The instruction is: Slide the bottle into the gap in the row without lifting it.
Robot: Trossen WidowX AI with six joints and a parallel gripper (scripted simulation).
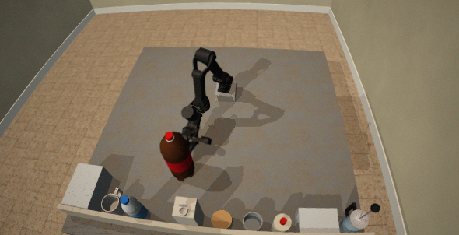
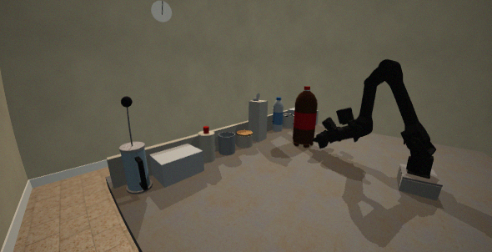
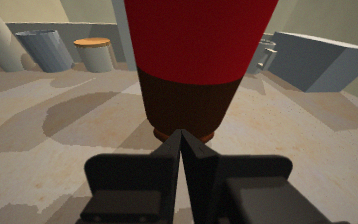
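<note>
Now: the brown cola bottle 10 cm above my hand and 8 cm ahead of it. Round my hand: wood-lidded jar (28 cm ahead, 23 cm to the left, 2 cm below); grey cup (35 cm to the left, 26 cm ahead, 3 cm below); blue-capped water bottle (34 cm ahead, 10 cm to the right, 5 cm above).
</note>
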